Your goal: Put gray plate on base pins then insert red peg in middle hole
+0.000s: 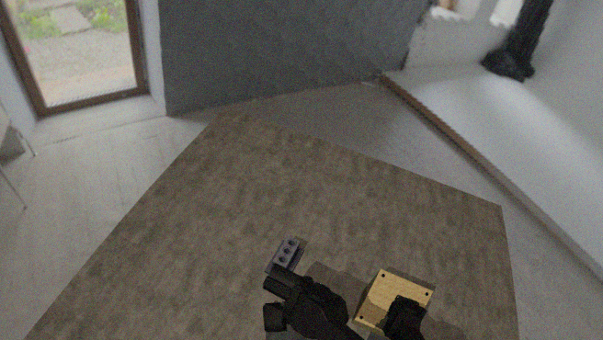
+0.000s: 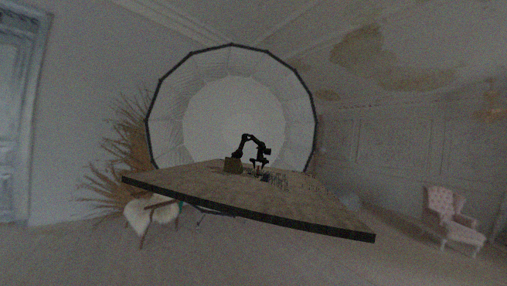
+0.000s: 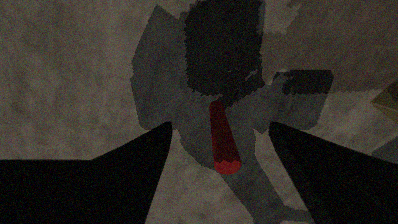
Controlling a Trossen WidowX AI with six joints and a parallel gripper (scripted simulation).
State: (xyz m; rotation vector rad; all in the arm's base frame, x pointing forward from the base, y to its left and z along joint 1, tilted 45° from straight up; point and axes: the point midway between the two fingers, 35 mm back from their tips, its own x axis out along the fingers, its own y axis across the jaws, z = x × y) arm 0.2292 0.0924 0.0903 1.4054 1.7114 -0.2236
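My gripper tip is right at the red peg. The rest, counted from my gripper tip: gray plate: 110 mm ahead, 170 mm to the right.
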